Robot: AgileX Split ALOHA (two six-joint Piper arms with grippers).
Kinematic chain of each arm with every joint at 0, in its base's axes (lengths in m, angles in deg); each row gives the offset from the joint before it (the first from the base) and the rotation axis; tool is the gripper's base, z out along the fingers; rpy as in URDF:
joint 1: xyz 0 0 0.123 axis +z
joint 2: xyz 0 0 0 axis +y
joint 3: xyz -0.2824 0 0.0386 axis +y
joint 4: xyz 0.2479 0 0.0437 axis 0.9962 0 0.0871
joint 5: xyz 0 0 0 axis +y
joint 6: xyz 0.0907 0 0.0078 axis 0.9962 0 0.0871
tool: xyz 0 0 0 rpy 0 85 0
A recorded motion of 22 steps. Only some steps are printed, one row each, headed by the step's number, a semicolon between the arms.
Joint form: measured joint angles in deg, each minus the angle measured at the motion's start. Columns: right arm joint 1, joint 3, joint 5, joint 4, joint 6, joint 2; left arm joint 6, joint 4, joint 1, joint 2, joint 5, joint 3.
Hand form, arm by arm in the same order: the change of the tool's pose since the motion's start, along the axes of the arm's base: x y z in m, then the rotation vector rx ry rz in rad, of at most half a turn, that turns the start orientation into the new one. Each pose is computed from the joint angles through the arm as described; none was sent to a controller.
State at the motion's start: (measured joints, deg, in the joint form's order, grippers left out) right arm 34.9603 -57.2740 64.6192 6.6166 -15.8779 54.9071; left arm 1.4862 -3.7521 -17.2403 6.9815 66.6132 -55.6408
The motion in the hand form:
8: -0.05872 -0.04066 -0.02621 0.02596 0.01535 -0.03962; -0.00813 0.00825 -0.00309 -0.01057 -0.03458 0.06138
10: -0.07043 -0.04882 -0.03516 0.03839 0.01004 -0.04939; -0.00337 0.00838 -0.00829 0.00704 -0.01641 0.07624
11: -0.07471 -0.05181 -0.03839 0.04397 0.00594 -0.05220; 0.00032 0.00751 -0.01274 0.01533 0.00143 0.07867
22: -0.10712 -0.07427 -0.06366 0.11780 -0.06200 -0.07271; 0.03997 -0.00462 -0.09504 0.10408 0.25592 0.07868
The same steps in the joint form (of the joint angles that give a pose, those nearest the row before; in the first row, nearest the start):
8: 0.01 11.56 4.46 0.00 3.34 -16.48; -2.21 3.75 0.00 -2.31 0.06 0.11
10: 0.01 14.44 4.82 0.00 4.08 -20.44; -2.21 4.80 0.00 -2.37 0.06 1.49
11: 0.00 15.46 4.92 0.00 4.28 -21.97; -2.20 4.98 0.00 -2.41 0.06 2.64
22: 0.00 22.91 5.02 0.11 5.95 -35.32; -2.37 5.10 0.00 -5.62 -0.23 21.59

